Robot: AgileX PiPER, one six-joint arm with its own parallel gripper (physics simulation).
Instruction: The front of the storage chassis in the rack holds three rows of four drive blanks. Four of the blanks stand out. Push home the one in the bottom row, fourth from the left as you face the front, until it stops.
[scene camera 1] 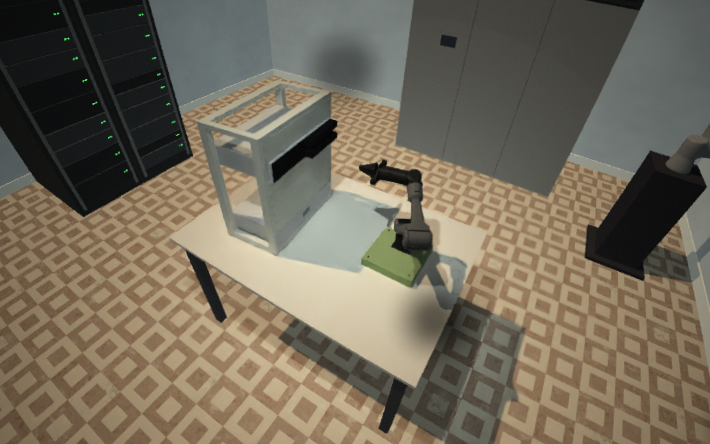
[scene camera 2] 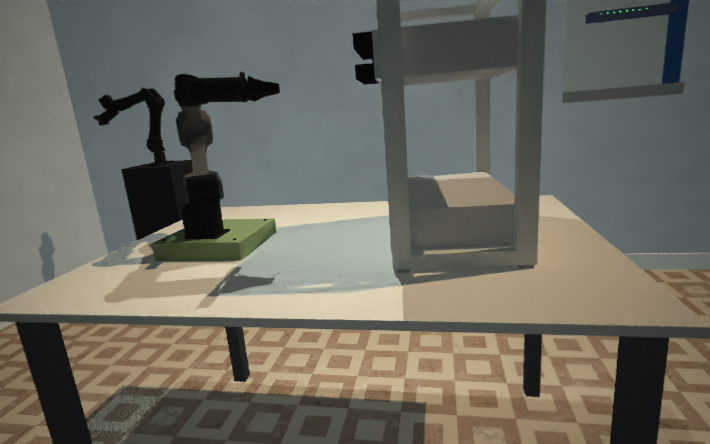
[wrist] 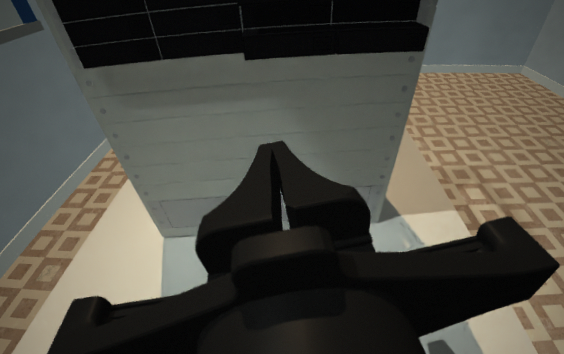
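The storage chassis (scene camera 2: 455, 49) sits high in the pale rack (scene camera 1: 265, 209) (scene camera 2: 395, 183), with black drive blanks across its front. In the wrist view the bottom row's fourth blank (wrist: 382, 40) stands out at the right end, flush with the third blank (wrist: 289, 45), which stands out too. In the scene views the fourth blank (scene camera 1: 328, 138) (scene camera 2: 365, 73) shows as the end of the lower dark ledge. My gripper (scene camera 1: 361, 168) (scene camera 2: 279, 87) (wrist: 274, 158) is shut and empty, its tips together. It points at the rack front from a distance, touching nothing. The chassis's upper part is cut off in the wrist view.
Another dark blank end (scene camera 2: 362, 45) juts out above the target. Plain grey panels (wrist: 250, 107) fill the rack front below the chassis. My arm stands on a green base (scene camera 1: 392, 261) (scene camera 2: 198, 250) on the table (scene camera 1: 314, 298) (scene camera 2: 314, 308). A second arm stands on a dark pedestal (scene camera 1: 649, 209) (scene camera 2: 151, 198) beyond the table.
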